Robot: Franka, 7 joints.
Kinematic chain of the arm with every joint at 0, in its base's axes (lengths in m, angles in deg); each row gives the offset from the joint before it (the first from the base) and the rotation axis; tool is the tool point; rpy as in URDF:
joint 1: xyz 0 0 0.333 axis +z
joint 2: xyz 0 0 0 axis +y
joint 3: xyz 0 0 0.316 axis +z
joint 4: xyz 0.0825 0 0 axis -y
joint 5: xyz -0.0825 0 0.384 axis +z
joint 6: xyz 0 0 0 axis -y
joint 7: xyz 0.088 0 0 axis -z
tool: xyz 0 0 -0.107 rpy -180 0 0
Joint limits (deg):
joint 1: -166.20..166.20
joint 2: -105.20..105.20
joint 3: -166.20..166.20
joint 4: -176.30..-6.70
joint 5: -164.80..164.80
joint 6: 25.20..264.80
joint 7: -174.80..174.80
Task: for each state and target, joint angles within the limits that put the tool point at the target. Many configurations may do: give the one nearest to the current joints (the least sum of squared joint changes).
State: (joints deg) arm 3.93 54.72 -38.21 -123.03 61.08 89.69 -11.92
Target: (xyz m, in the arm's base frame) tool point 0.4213 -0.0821 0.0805
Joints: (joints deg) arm 12.21 42.77 -32.01 -123.69 60.96 84.25 -11.92
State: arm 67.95 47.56 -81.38 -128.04 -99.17 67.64 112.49
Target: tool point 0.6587 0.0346 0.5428
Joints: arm 60.79 53.50 -74.63 -94.16 -111.37 83.08 112.49
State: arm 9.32 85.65 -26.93 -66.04 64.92 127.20 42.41
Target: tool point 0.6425 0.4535 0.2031
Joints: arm 37.99 60.32 -9.68 -60.96 65.37 118.72 42.41
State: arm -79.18 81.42 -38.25 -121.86 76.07 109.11 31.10
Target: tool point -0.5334 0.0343 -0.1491
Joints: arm -125.40 105.20 -52.86 -89.38 80.21 124.57 31.10
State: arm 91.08 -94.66 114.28 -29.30 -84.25 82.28 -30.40
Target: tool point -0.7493 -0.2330 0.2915
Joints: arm 47.95 -91.00 110.21 -48.19 -81.31 86.78 -30.40
